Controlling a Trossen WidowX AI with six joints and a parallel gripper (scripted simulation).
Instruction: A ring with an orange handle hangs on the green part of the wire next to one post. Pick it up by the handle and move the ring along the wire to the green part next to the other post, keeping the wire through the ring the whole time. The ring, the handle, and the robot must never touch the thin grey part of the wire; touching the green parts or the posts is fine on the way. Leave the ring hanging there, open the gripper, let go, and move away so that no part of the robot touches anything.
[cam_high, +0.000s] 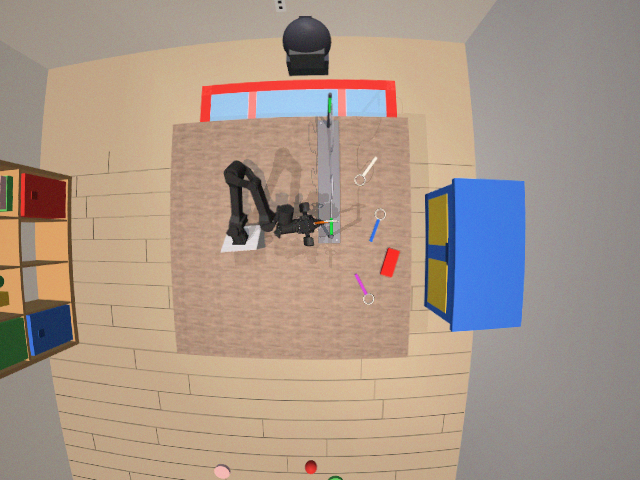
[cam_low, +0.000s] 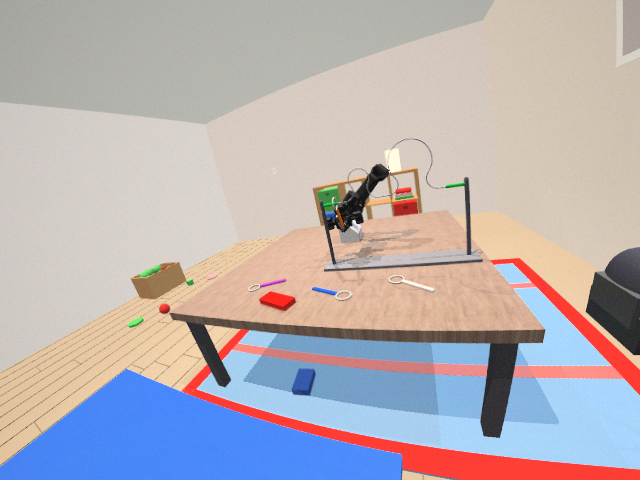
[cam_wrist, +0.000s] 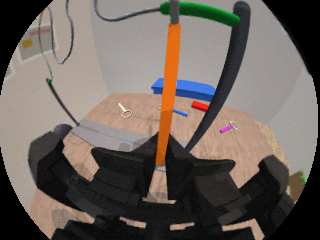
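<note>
The orange-handled ring lies 10 mm ahead of my gripper tip and 90 mm above it. The rest, counted from my gripper tip: red block: 340 mm ahead, 200 mm to the right, 140 mm below; then white-handled ring: 210 mm ahead, 260 mm to the left, 150 mm below; then blue-handled ring: 270 mm ahead, 150 mm below.
</note>
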